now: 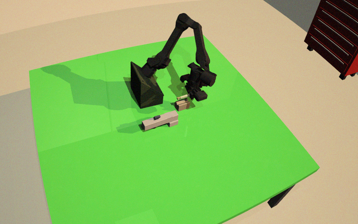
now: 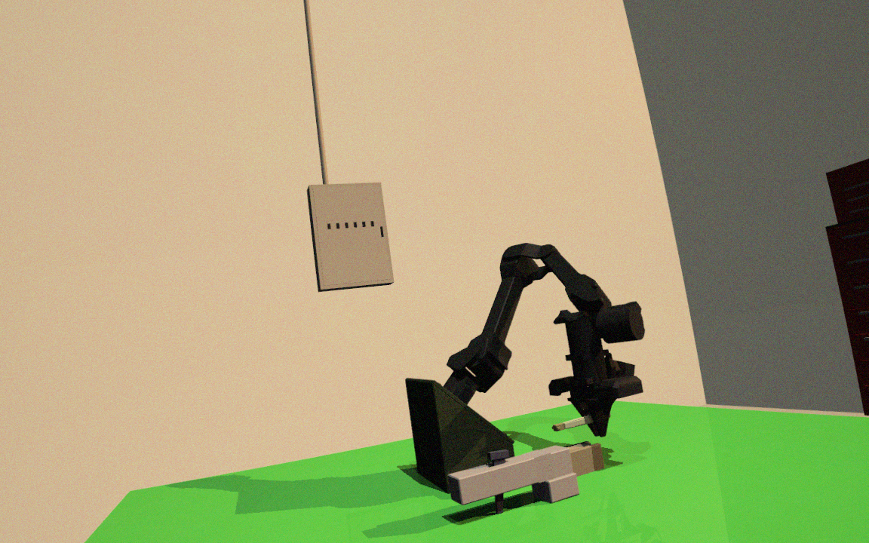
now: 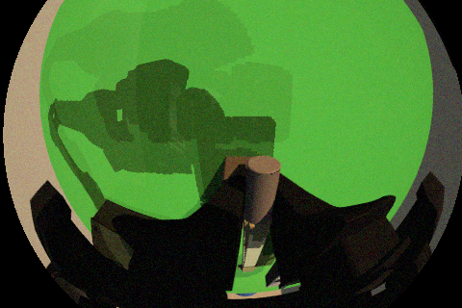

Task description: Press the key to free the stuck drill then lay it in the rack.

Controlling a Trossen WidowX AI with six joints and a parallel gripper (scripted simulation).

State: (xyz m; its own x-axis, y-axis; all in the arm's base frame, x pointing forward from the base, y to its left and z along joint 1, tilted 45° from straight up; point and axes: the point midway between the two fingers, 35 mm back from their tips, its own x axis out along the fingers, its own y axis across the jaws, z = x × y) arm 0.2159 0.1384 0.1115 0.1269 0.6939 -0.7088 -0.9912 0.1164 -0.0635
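The drill lies 4 cm to the right of my gripper tip and 3 cm above it. The rest, counted from my gripper tip: grey block 22 cm to the right, 6 cm ahead, 1 cm below; then dark key 25 cm to the right, 6 cm ahead; then brown rack 5 cm to the right, 3 cm below.
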